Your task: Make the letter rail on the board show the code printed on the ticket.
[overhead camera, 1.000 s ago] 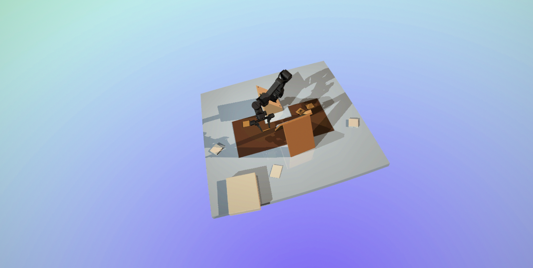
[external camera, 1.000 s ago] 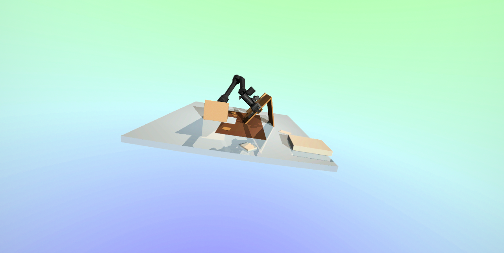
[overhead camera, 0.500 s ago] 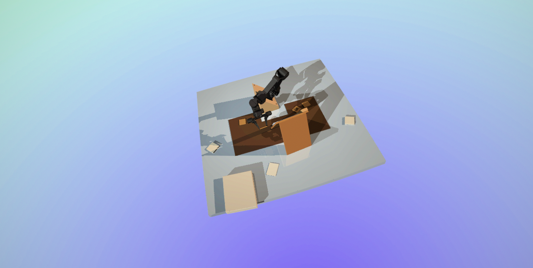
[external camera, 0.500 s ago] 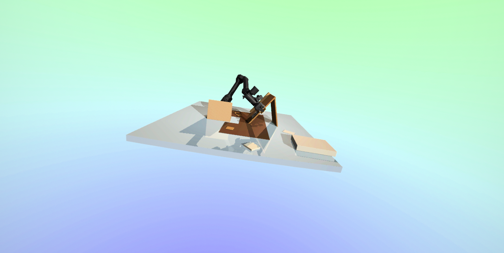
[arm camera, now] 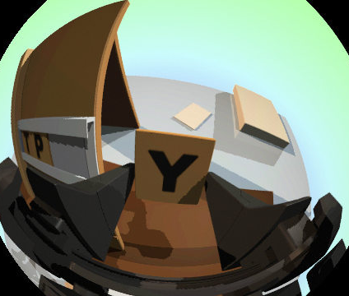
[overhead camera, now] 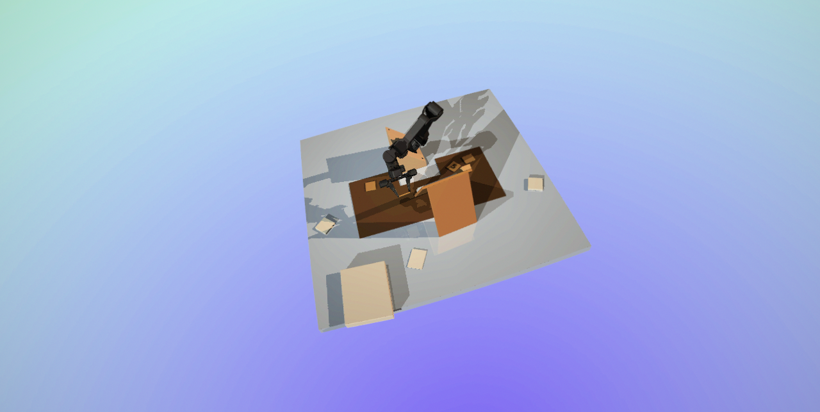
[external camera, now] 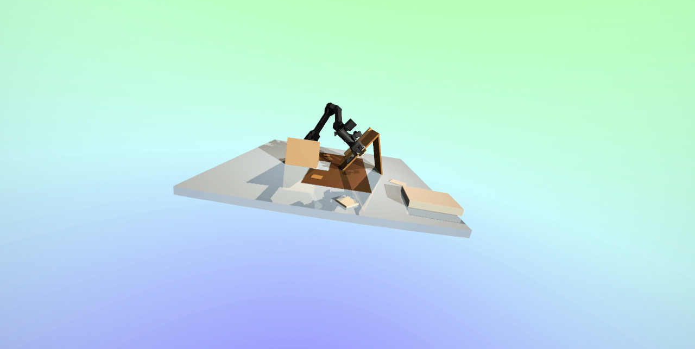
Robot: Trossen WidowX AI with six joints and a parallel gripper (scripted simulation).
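Right now my gripper tip is 13 cm to the right of the white ticket, 8 cm above it and 6 cm past it. Also, from my gripper tip: dark brown mat: 16 cm below, 16 cm behind, 12 cm to the left; then cream block: 37 cm ahead, 30 cm to the right, 14 cm below; then tan letter tile: right at my gripper tip.
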